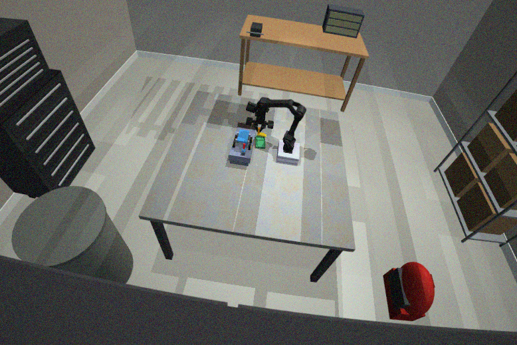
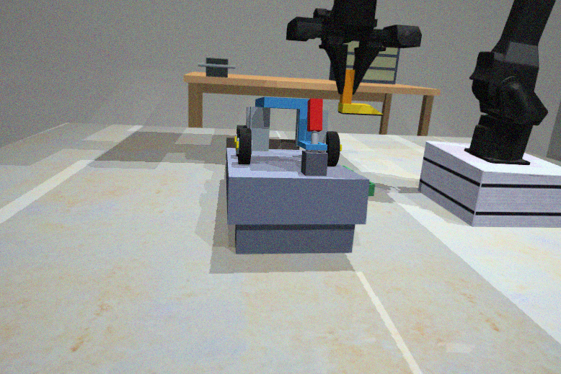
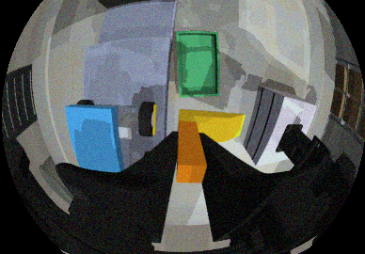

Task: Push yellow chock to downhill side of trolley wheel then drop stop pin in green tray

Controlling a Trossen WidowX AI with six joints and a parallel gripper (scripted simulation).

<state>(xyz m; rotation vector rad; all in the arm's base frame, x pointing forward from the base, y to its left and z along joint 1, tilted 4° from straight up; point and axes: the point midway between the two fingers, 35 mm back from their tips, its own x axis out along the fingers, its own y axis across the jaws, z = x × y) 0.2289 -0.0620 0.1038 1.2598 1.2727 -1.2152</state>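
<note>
The red-headed stop pin lies 150 mm to the left of my gripper tip, 80 mm ahead of it and 40 mm below it. From my gripper tip the other things lie so: yellow chock: 20 mm behind, 10 mm below; then trolley: 100 mm ahead, 60 mm to the left, 50 mm below; then green tray: 170 mm below, 50 mm to the right, 20 mm behind.
</note>
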